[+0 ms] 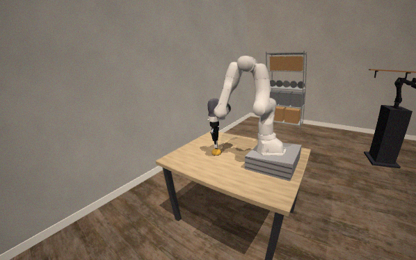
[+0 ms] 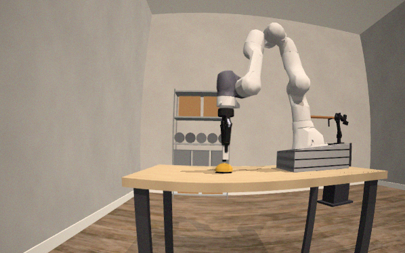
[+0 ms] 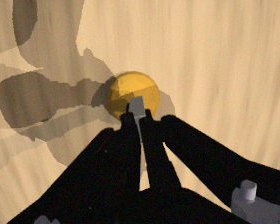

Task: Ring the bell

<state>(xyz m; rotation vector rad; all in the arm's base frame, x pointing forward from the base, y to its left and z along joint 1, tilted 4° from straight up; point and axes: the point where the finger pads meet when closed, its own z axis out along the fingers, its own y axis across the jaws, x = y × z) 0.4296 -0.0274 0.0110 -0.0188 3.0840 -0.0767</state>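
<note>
The button lies 40 mm below my hand and 10 mm to the right of it. From my hand the other things lie so: yellow dome bell: 60 mm below, 10 mm to the right.
</note>
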